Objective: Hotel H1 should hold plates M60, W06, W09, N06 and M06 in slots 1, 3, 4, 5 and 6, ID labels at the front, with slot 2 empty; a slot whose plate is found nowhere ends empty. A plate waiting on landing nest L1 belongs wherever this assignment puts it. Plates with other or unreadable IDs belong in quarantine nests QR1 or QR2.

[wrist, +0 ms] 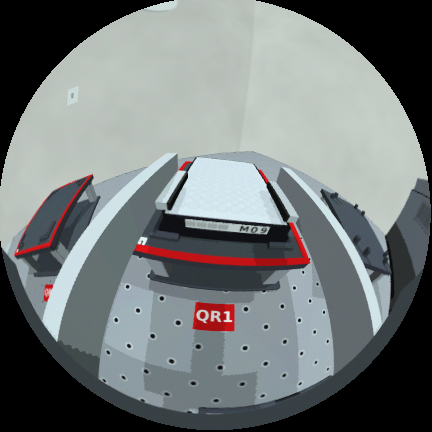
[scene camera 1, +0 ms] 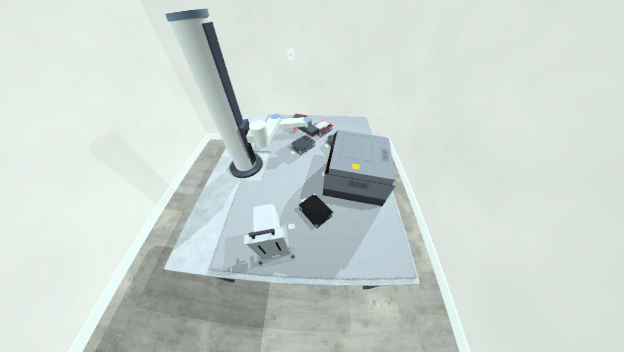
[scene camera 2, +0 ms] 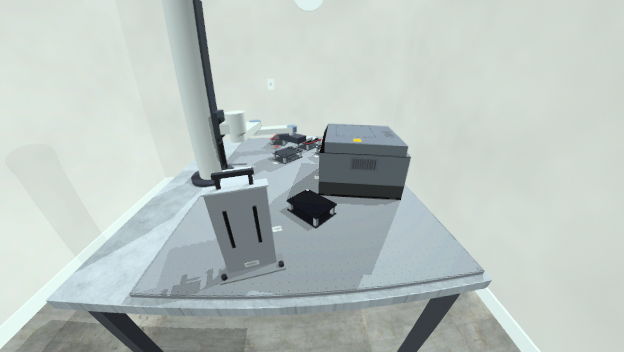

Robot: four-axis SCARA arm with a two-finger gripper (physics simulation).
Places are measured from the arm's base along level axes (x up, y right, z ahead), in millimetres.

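Pixels of known places: gripper, fingertip midpoint: [wrist: 229, 168] [scene camera 1: 321, 123] [scene camera 2: 307, 137]; arm's base, origin of the base link: [scene camera 1: 246, 165].
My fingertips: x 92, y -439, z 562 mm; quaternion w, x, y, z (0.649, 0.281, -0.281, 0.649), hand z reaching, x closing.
Observation:
Ahead of a thing's pixels: the offset from my fingertips to its top centre.
Plate M09 {dy -12, dx -14, dz +11 mm} [wrist: 225, 192] [scene camera 1: 323, 124], white-topped with a black skirt, lies on quarantine nest QR1 {dy -13, dx -24, dz +11 mm} [wrist: 225, 260], its ID label facing the wrist camera. My gripper [wrist: 229, 168] [scene camera 1: 308, 129] is shut to its narrow stand with nothing held; in the wrist view its fingertips appear on either side of the plate's image. A second red-edged nest {dy -133, dx -25, dz -212 mm} [wrist: 55, 215] [scene camera 1: 300, 116] stands to the left; its label is partly cut off. A grey tower with a black handle, seemingly hotel H1 [scene camera 1: 270, 246] [scene camera 2: 242, 225], stands at the front left; its slots are hidden.
A large grey instrument {dy +553, dx +176, dz +232 mm} [scene camera 1: 360, 160] [scene camera 2: 365, 167] [wrist: 412, 230] stands at the right. A black raised nest {dy +815, dx -25, dz -28 mm} [scene camera 1: 315, 211] [scene camera 2: 312, 204] stands between it and the tower. A dark nest {dy +225, dx -19, dz -142 mm} [scene camera 1: 302, 144] [scene camera 2: 287, 154] is farther back. Another pinned nest {dy +157, dx -19, dz +147 mm} [wrist: 355, 230] is right of QR1.

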